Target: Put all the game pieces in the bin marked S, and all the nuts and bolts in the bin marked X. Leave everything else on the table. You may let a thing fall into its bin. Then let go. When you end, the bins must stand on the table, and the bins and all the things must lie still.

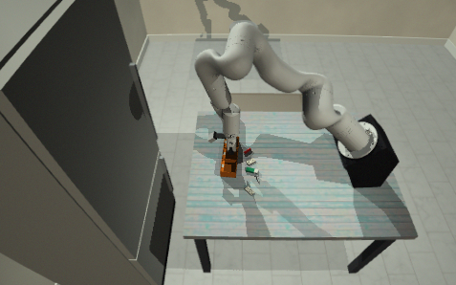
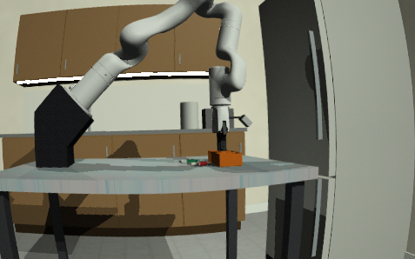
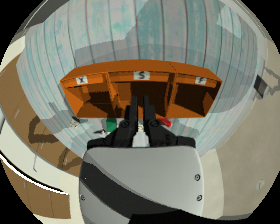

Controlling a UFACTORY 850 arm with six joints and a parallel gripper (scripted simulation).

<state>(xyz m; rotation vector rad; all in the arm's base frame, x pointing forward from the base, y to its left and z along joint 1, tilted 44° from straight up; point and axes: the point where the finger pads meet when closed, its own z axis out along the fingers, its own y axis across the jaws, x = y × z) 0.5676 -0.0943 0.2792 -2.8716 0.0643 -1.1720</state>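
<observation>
The orange bin is 50 mm below my hand and 10 mm ahead of it. The rest, counted from my hand: bolt (140 mm behind, 130 mm to the left, 60 mm below); then red piece (90 mm behind, 60 mm below, 50 mm to the right); then green piece (120 mm behind, 90 mm to the left, 60 mm below).
</observation>
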